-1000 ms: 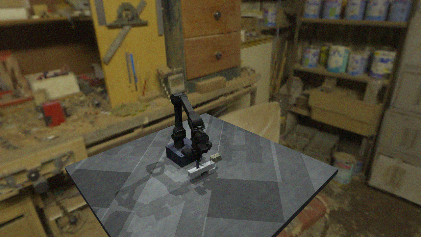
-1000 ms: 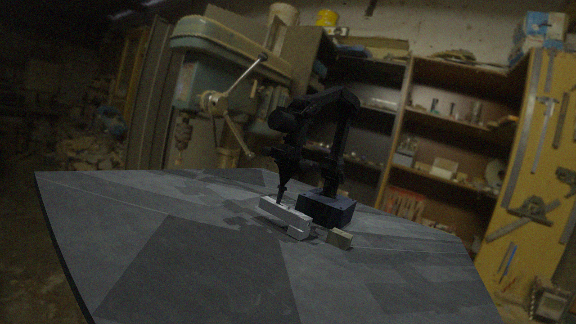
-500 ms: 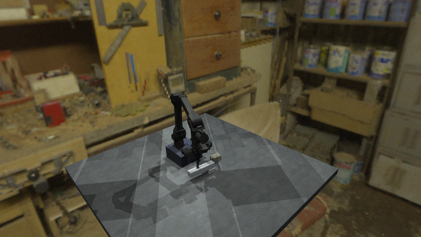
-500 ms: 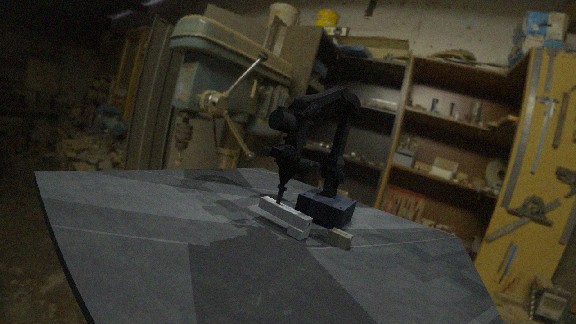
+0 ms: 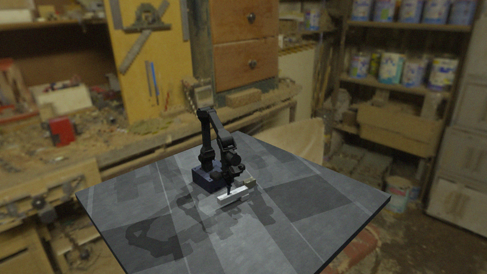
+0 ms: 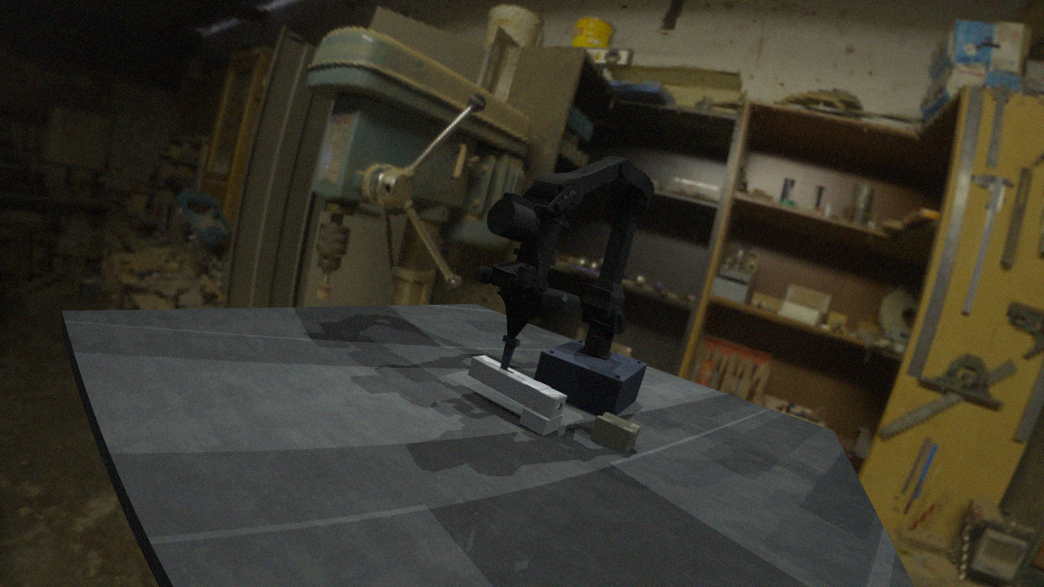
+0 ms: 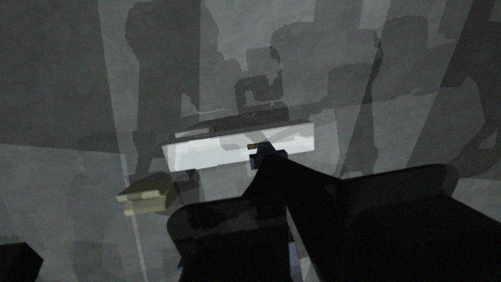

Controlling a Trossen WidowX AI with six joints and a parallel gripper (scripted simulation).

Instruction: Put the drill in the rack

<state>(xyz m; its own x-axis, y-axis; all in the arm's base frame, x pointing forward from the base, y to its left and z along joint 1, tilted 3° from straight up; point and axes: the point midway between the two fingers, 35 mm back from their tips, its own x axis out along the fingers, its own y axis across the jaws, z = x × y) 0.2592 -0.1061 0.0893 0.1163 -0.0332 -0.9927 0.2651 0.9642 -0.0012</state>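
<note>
My gripper tip is 30 mm above the small dark key. Also, from my gripper tip: drill: 80 mm below, 50 mm to the left, 10 mm ahead; then rack: 210 mm to the left, 110 mm below, 30 mm behind.
</note>
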